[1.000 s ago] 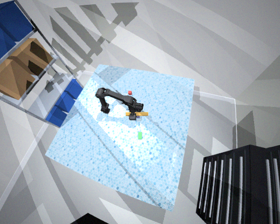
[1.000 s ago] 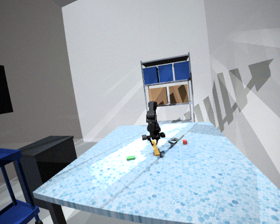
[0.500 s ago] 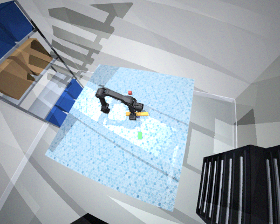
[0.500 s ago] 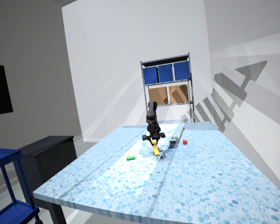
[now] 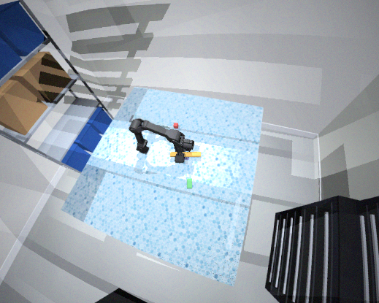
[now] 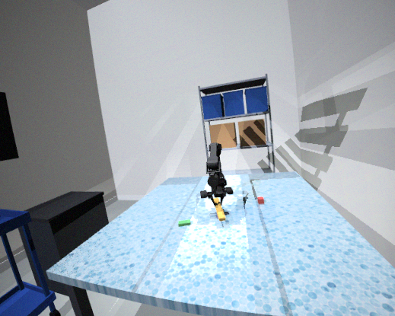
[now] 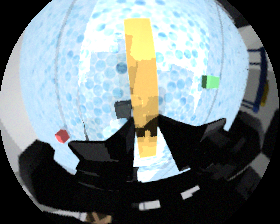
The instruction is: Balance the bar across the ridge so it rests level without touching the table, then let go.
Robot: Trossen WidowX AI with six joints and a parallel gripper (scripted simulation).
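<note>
My gripper tip is now 3 cm short of the bar and 1 cm to the right of it. The rest, counted from my gripper tip: red block 25 cm to the left, 14 cm behind, 4 cm below; then green block 18 cm to the right, 11 cm ahead, 4 cm below.
</note>
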